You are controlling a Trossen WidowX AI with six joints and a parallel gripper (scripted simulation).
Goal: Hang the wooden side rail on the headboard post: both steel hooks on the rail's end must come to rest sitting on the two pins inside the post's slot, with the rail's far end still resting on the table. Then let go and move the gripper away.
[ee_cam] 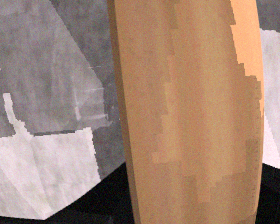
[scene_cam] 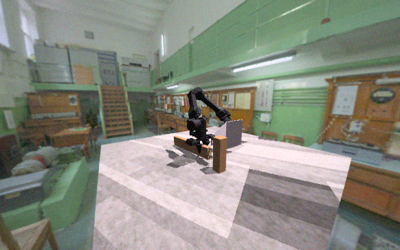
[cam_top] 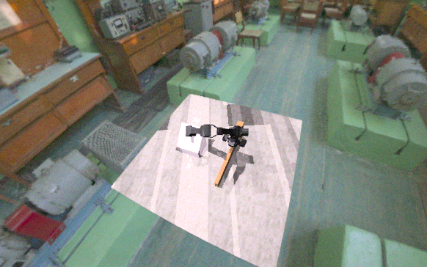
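Right now my gripper tip is 10 mm short of the wooden headboard post, 150 mm to the right of it and 40 mm below it.
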